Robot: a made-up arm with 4 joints. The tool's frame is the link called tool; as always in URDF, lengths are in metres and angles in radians. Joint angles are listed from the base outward. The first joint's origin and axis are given. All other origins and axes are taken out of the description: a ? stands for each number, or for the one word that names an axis. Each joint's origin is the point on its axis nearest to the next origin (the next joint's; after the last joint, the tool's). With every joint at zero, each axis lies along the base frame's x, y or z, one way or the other. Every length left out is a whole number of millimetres.
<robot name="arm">
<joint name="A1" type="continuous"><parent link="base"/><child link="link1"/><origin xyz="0 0 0.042"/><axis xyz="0 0 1"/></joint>
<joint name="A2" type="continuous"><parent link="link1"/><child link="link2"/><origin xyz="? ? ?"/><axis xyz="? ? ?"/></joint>
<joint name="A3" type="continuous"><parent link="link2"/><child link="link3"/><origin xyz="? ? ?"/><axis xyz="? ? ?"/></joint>
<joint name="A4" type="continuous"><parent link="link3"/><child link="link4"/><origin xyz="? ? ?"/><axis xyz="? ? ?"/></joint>
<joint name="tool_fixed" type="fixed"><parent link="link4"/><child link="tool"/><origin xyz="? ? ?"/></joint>
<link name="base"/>
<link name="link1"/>
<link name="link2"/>
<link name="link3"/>
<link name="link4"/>
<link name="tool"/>
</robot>
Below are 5 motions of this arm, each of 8 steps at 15 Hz.
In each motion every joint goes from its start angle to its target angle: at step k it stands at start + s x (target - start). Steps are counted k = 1, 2, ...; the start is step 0. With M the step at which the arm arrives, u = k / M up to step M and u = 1 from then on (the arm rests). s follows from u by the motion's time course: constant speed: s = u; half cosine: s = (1 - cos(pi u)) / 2; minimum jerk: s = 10 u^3 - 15 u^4 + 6 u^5.
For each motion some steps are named. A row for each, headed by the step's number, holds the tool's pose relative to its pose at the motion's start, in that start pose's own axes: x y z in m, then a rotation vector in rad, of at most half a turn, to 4 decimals.
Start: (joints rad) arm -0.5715 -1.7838 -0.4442 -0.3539
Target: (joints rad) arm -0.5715 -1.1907 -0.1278 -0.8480
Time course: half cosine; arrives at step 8
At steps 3, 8:
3: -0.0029 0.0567 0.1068 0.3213 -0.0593 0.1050
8: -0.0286 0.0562 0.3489 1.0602 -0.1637 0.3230

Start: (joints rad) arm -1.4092 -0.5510 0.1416 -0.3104
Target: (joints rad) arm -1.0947 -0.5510 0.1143 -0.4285
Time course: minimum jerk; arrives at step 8
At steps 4, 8:
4: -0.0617 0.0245 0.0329 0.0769 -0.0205 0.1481
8: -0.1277 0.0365 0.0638 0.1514 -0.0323 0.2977

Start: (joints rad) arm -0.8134 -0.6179 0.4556 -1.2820
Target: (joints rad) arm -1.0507 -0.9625 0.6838 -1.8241
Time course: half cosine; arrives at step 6
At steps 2, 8:
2: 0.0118 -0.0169 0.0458 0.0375 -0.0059 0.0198
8: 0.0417 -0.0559 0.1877 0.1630 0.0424 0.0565

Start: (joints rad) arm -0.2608 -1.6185 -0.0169 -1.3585
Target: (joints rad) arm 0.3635 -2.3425 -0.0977 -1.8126
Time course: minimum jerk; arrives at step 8
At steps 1, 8:
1: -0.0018 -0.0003 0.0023 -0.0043 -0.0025 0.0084
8: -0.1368 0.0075 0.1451 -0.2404 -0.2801 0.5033

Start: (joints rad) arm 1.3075 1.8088 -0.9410 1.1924
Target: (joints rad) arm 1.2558 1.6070 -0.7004 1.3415
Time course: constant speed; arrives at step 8
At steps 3, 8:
3: 0.0850 -0.0241 -0.0500 -0.1062 0.0158 -0.1221
8: 0.2134 -0.0986 -0.1353 -0.2910 0.0498 -0.3215

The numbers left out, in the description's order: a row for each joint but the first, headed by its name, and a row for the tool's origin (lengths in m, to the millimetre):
A2: xyz 0.08 0.173 0, axis 1 0 0
A3: xyz 0 0.029 0.075, axis 0 -1 0
A4: xyz 0.034 0 -0.396, axis -1 0 0
tool: xyz 0 0.35 -0.06

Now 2 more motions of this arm.
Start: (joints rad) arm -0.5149 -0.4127 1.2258 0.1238
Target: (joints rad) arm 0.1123 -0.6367 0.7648 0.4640
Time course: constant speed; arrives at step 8
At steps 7, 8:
7: -0.2718 0.0909 0.1695 0.0165 0.0103 0.4284
8: -0.3096 0.0835 0.1856 0.0040 -0.0106 0.4918

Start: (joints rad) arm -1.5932 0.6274 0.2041 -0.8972
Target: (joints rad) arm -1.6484 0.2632 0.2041 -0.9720
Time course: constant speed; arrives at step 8
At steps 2, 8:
2: 0.0011 -0.0247 -0.0022 -0.0728 0.0010 0.0104
8: 0.0062 -0.0970 0.0036 -0.2919 0.0057 0.0339

